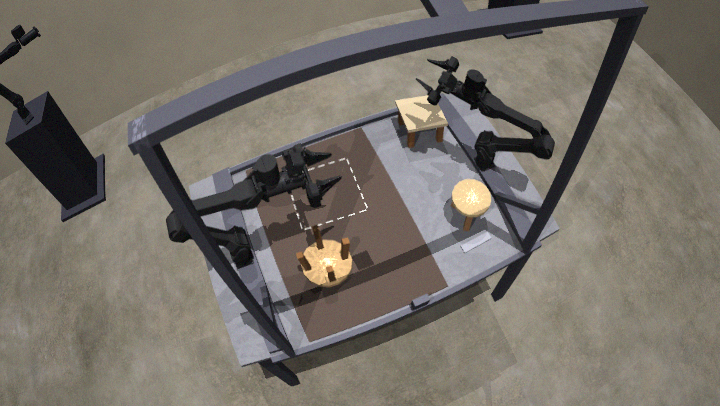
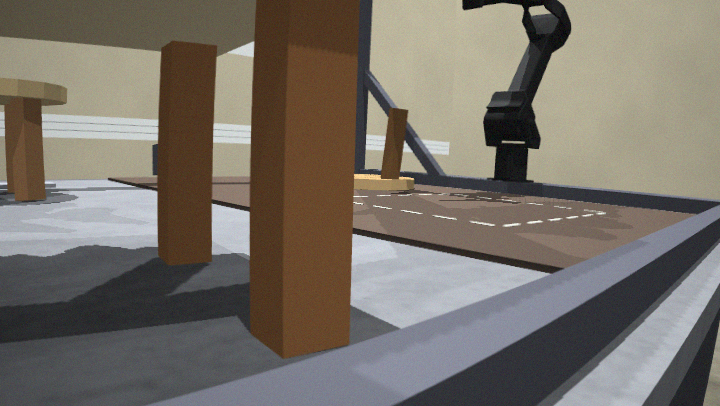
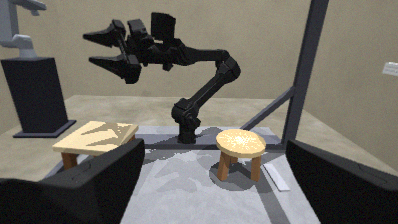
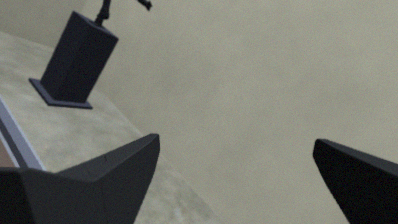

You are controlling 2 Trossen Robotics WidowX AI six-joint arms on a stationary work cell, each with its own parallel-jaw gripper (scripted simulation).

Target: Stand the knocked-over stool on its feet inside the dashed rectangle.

Scene:
left gripper: image 1 336,165; image 3 215,146; not seen in image 2 (out of frame); not seen in image 4 (out of frame)
right gripper: image 1; image 3; image 4 234,144; not seen in image 2 (out of frame)
square stool: image 1; image 2 303,123; image 3; not seen in image 4 (out of frame)
same spot on square stool: [image 1: 417,113] = [image 3: 99,137]
same spot on right gripper: [image 1: 443,64] = [image 3: 111,29]

